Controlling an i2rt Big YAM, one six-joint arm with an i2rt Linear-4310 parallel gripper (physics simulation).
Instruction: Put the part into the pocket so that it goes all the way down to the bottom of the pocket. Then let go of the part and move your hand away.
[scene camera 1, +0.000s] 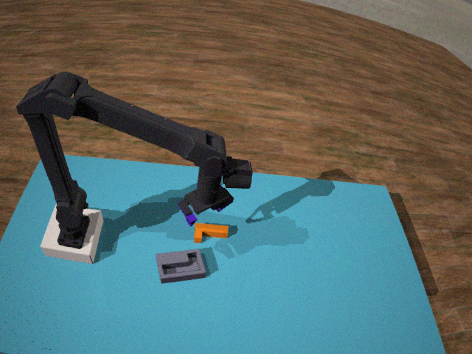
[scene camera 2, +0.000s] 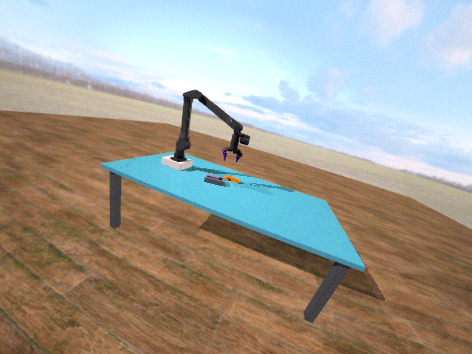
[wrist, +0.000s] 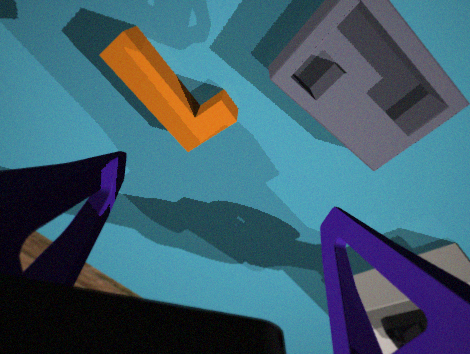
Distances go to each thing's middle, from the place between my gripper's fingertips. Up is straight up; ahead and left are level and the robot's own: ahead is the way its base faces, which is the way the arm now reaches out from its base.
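The orange L-shaped part (wrist: 131, 56) has my hand 40 mm short of it, 50 mm to the right of it and 150 mm above it. As for the grey pocket block (scene camera 1: 184, 265), that's 60 mm behind my hand, 90 mm to the right of it and 150 mm below it.
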